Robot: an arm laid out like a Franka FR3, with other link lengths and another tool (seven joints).
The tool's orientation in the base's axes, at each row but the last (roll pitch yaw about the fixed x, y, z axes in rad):
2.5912, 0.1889, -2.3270
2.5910, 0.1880, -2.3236
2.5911, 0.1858, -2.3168
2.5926, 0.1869, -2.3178
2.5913, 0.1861, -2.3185
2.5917, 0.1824, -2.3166
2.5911, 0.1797, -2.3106
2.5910, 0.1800, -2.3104
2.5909, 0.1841, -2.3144
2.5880, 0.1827, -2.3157
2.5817, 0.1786, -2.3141
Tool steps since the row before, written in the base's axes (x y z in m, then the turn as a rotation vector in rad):
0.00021, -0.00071, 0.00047, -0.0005, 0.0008, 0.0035
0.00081, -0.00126, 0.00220, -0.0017, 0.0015, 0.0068
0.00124, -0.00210, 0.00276, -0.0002, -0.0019, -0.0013
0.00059, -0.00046, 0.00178, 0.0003, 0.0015, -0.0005
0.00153, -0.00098, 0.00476, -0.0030, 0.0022, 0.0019
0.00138, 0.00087, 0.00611, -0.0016, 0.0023, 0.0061
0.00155, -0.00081, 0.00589, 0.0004, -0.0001, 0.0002
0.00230, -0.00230, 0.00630, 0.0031, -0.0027, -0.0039
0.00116, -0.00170, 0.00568, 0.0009, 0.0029, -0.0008
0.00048, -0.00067, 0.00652, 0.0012, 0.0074, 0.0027
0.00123, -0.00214, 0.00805, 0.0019, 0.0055, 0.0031
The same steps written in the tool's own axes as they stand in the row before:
0.00028, -0.00027, -0.00079, -0.0009, 0.0026, -0.0024
-0.00005, -0.00007, -0.00266, -0.0012, 0.0054, -0.0045
0.00018, -0.00050, -0.00364, 0.0017, -0.0015, 0.0003
-0.00039, 0.00027, -0.00187, -0.0012, 0.0003, 0.0010
-0.00120, 0.00089, -0.00487, 0.0001, 0.0042, 0.0003
-0.00266, 0.00263, -0.00510, -0.0017, 0.0054, -0.0036
-0.00149, 0.00155, -0.00576, -0.0002, -0.0002, -0.0003
-0.00098, 0.00049, -0.00700, 0.0006, -0.0055, 0.0011
-0.00058, 0.00126, -0.00588, -0.0026, 0.0004, 0.0018
-0.00102, 0.00270, -0.00590, -0.0066, 0.0043, 0.0009
-0.00070, 0.00228, -0.00807, -0.0058, 0.0031, -0.0005

